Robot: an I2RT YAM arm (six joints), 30 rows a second.
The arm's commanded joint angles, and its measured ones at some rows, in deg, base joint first. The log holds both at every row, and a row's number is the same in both.
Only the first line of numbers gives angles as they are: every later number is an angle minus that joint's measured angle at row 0.
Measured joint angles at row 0: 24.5 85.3 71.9 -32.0 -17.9 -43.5
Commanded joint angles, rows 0 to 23: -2.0 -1.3 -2.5 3.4 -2.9 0.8; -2.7 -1.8 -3.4 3.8 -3.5 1.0; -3.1 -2.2 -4.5 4.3 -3.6 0.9; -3.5 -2.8 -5.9 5.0 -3.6 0.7; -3.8 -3.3 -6.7 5.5 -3.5 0.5; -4.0 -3.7 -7.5 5.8 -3.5 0.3; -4.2 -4.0 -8.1 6.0 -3.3 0.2; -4.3 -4.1 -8.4 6.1 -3.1 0.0; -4.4 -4.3 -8.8 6.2 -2.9 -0.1; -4.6 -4.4 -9.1 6.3 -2.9 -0.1; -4.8 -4.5 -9.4 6.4 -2.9 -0.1; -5.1 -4.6 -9.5 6.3 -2.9 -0.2; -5.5 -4.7 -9.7 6.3 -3.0 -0.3; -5.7 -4.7 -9.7 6.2 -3.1 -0.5; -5.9 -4.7 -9.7 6.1 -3.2 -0.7; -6.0 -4.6 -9.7 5.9 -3.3 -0.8; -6.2 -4.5 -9.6 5.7 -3.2 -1.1; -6.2 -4.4 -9.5 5.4 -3.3 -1.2; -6.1 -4.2 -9.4 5.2 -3.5 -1.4; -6.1 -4.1 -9.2 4.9 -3.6 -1.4; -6.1 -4.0 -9.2 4.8 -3.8 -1.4; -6.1 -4.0 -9.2 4.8 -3.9 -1.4; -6.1 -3.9 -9.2 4.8 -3.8 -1.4; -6.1 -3.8 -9.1 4.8 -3.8 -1.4
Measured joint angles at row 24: -6.1 -4.2 -9.5 4.8 -2.5 -0.4
